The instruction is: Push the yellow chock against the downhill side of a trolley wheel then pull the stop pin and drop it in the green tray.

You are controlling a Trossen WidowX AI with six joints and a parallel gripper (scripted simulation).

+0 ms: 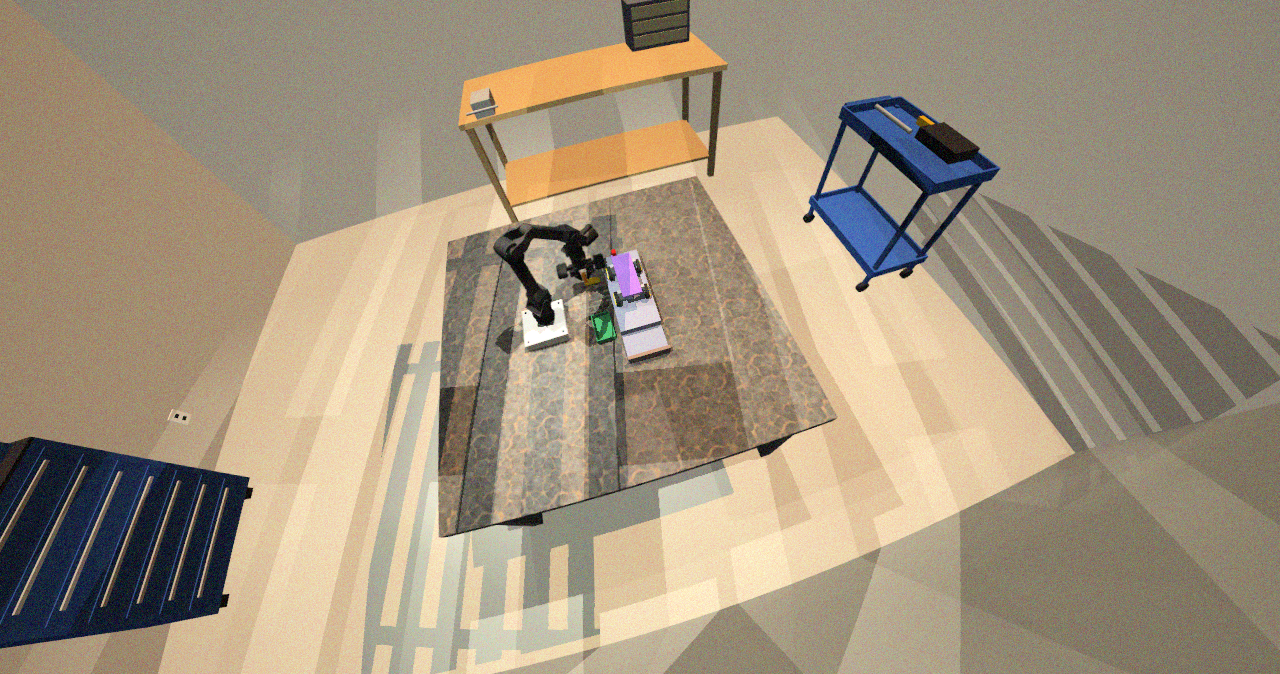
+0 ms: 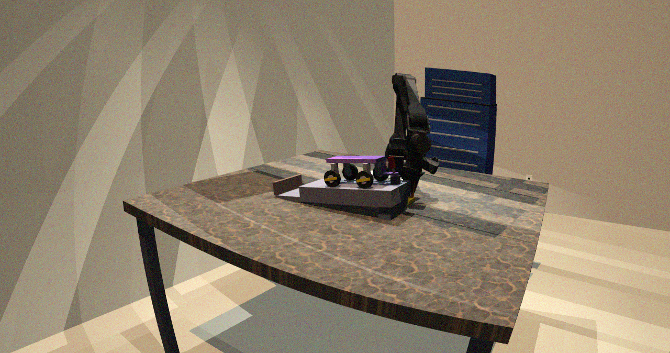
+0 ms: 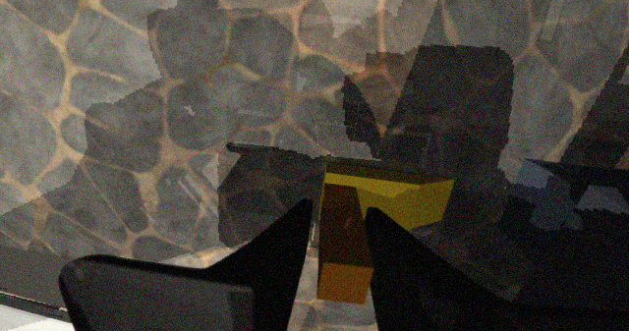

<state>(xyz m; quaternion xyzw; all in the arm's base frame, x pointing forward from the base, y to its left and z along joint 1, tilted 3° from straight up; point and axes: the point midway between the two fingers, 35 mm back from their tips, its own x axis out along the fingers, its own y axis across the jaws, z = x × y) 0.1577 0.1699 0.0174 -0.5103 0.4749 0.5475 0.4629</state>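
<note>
Now: the trolley 17 cm ahead of my gripper tip, 11 cm to the right of it and 9 cm above it. From my gripper tip the other things lie so: yellow chock 2 cm ahead, 1 cm below; then grey ramp 17 cm ahead, 11 cm to the right, 2 cm above; then red-headed stop pin 14 cm ahead, 11 cm above.
</note>
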